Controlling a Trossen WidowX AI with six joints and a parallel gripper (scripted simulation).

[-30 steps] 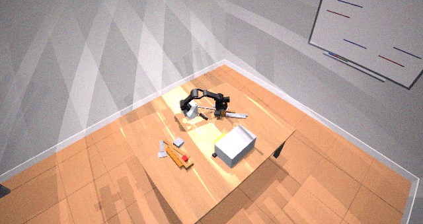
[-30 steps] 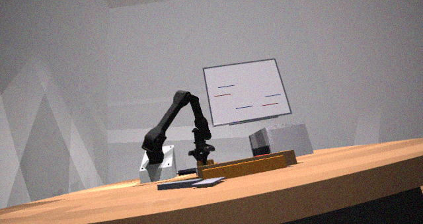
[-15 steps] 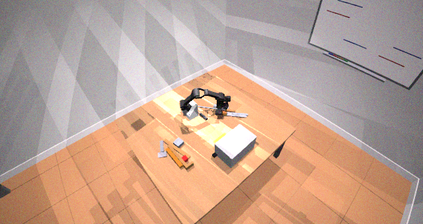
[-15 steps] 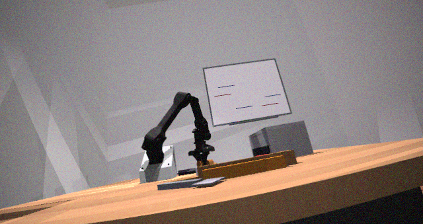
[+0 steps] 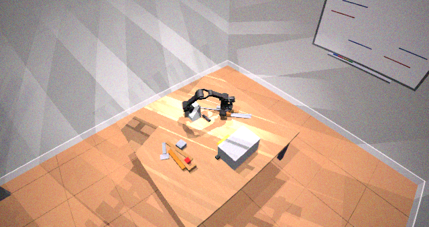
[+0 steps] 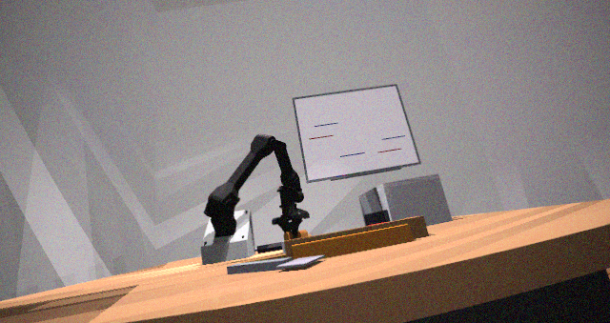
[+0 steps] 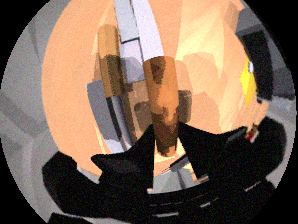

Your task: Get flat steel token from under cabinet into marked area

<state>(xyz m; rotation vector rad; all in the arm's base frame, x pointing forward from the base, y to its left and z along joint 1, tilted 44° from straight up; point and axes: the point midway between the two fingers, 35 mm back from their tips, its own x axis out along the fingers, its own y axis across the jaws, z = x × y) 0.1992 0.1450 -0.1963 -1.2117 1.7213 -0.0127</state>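
My gripper tip is now 7 cm to the right of the grey bar, 7 cm past it and 2 cm above it. Round my gripper tip: thin wooden stick 56 cm to the right, 8 cm ahead, 2 cm below; red block 56 cm to the right, 22 cm ahead; grey block 52 cm to the right, 5 cm ahead, 1 cm below.
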